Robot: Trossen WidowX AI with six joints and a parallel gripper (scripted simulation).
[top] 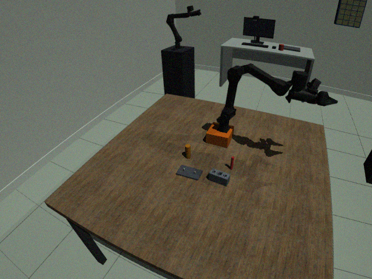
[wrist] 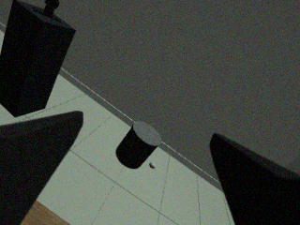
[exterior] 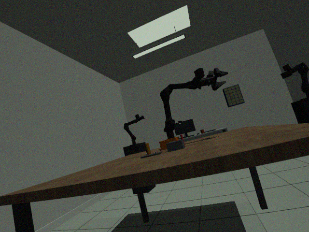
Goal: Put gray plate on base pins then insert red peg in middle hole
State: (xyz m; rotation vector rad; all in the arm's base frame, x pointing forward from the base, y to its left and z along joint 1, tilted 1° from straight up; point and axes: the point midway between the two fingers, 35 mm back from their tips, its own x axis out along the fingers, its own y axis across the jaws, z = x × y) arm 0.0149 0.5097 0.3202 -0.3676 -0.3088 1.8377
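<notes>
Right now my gripper tip is 420 mm to the left of the gray plate, 360 mm above it and 330 mm short of it. The rest, counted from my gripper tip: gray base: 570 mm to the right, 390 mm below, 350 mm ahead; orange cylinder: 640 mm to the right, 360 mm below, 250 mm ahead; dark red peg: 390 mm to the right, 360 mm below, 220 mm ahead.
</notes>
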